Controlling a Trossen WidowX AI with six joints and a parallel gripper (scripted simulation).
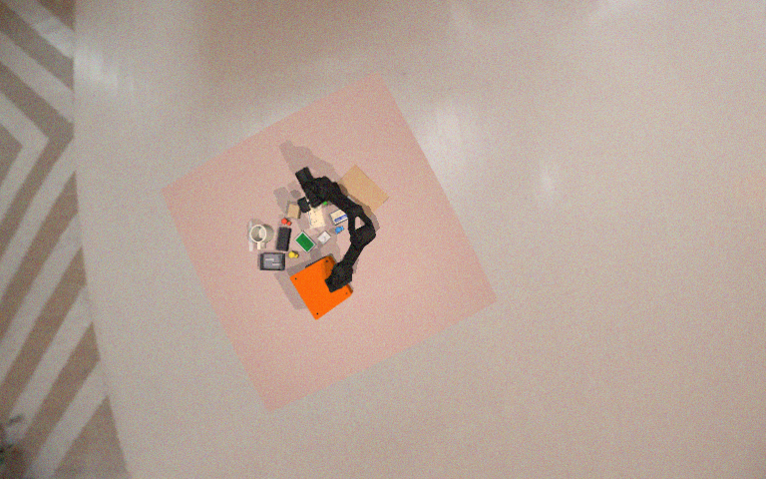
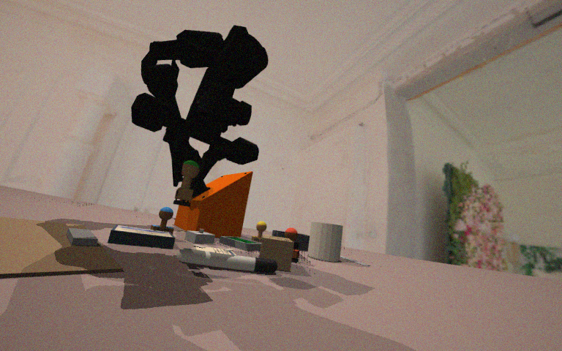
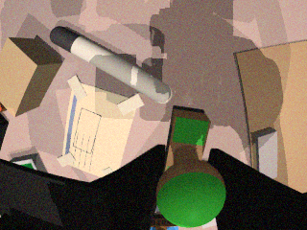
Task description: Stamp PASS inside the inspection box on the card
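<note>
My gripper tip is now 12 cm past the green ink pad, 18 cm to the right of it and 9 cm above it. The rest, counted from my gripper tip: marker 5 cm ahead, 9 cm to the left, 9 cm below; dark labelled box 9 cm behind, 3 cm to the right, 8 cm below; cream card 4 cm behind, 9 cm to the left, 10 cm below.
</note>
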